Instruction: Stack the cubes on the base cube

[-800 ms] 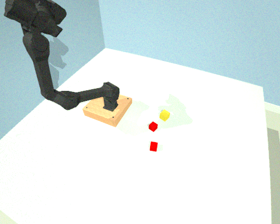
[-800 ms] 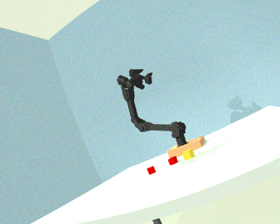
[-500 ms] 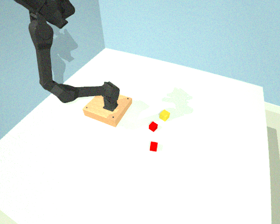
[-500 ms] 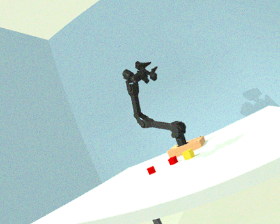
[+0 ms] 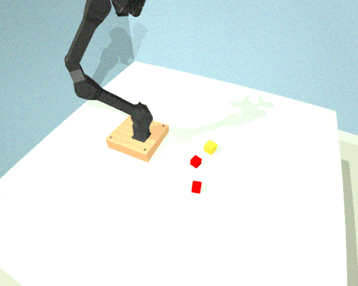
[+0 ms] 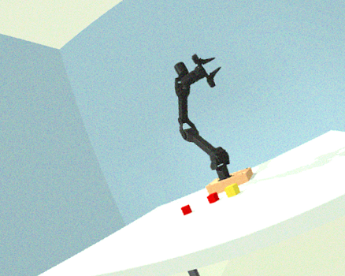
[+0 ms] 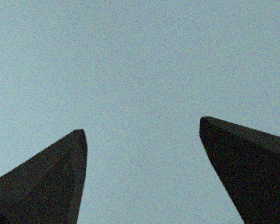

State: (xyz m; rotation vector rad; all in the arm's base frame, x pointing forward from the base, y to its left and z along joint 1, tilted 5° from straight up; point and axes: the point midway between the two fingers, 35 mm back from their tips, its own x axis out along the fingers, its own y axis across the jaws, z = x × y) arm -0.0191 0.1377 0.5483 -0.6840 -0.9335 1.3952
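The yellow cube is 570 mm below my gripper tip, 310 mm ahead of it and 130 mm to the right of it.
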